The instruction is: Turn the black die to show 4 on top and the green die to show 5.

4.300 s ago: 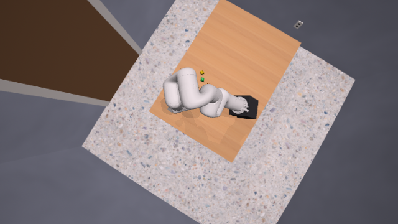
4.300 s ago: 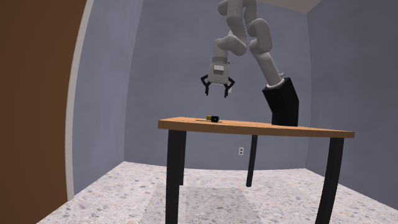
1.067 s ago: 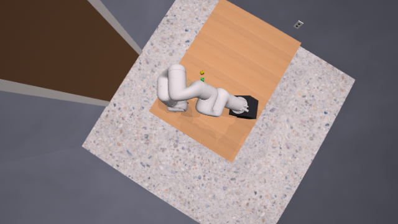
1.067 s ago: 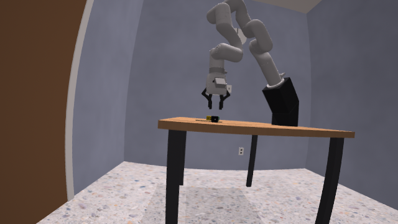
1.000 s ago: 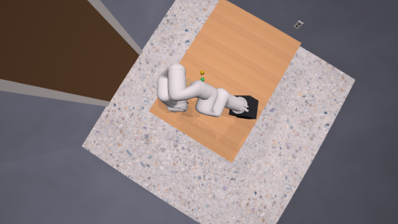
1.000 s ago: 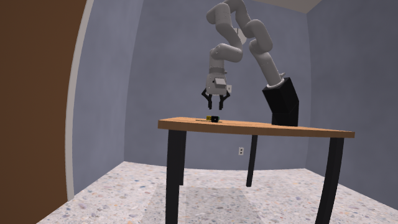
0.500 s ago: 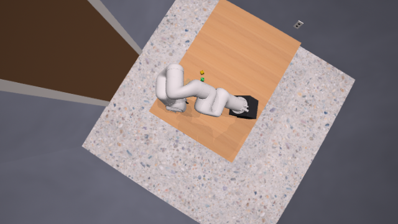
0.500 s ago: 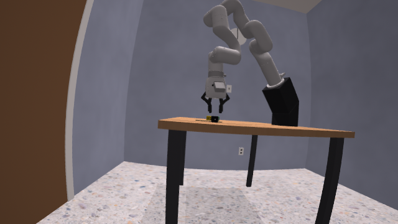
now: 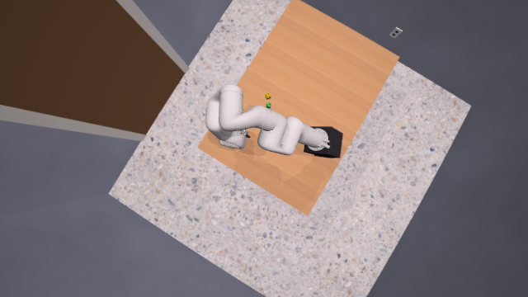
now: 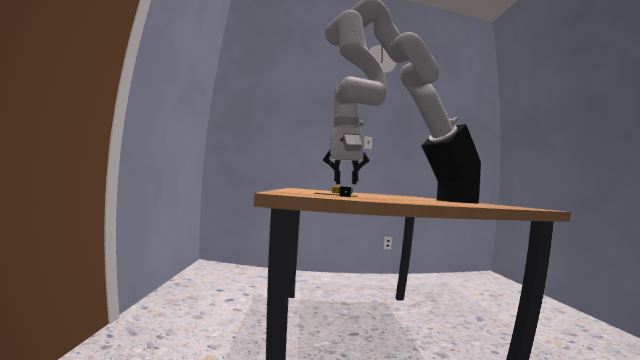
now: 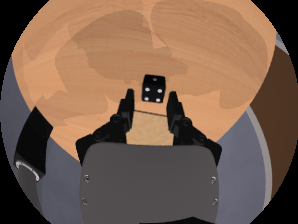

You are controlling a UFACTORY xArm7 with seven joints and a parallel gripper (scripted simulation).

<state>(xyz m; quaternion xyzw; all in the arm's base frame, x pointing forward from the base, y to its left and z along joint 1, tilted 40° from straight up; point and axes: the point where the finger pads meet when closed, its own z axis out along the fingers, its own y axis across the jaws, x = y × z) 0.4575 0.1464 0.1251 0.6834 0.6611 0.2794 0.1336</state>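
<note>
The black die lies 4 cm below my hand. The rest, counted from my hand: yellow die: 32 cm to the right, 4 cm below, 1 cm behind; then tan mat: 14 cm to the right, 5 cm below, 1 cm ahead; then green die: 27 cm to the right, 5 cm behind, 4 cm below.
</note>
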